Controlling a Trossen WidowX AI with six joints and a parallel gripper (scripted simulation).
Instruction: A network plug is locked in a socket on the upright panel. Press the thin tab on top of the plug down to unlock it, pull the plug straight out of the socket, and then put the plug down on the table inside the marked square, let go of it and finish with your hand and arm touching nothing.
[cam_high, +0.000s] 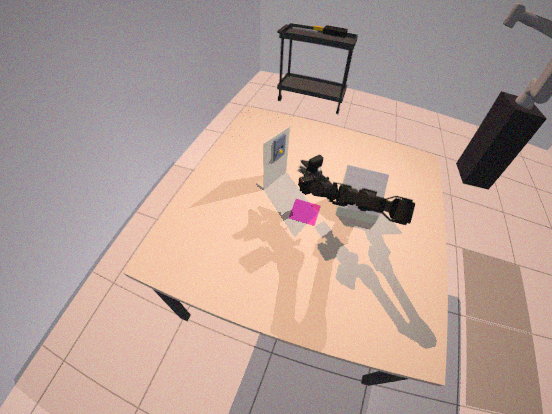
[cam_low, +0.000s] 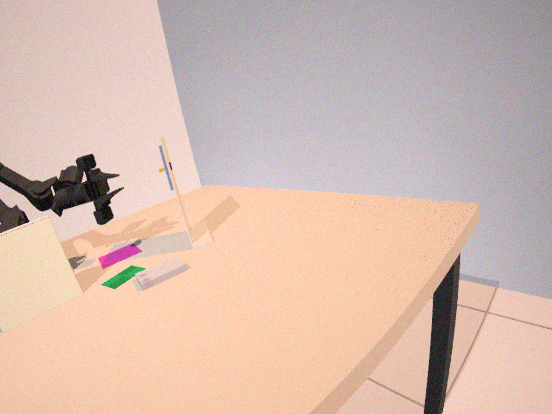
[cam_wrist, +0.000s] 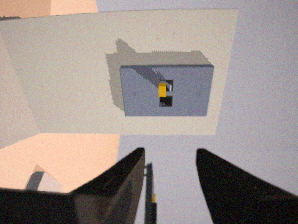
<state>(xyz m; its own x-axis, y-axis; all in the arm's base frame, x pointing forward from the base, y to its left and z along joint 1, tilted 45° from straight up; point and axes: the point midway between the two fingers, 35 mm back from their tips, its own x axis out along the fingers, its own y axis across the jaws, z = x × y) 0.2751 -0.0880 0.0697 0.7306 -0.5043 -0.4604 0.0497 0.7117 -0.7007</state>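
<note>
My gripper tip is 110 mm short of the network plug and 60 mm to the left of it. Also, from my gripper tip: magenta marked square: 200 mm below, 90 mm to the left, 60 mm behind; then green patch: 200 mm below, 100 mm behind, 90 mm to the right; then upright panel: 120 mm ahead, 80 mm to the right, 80 mm below.
</note>
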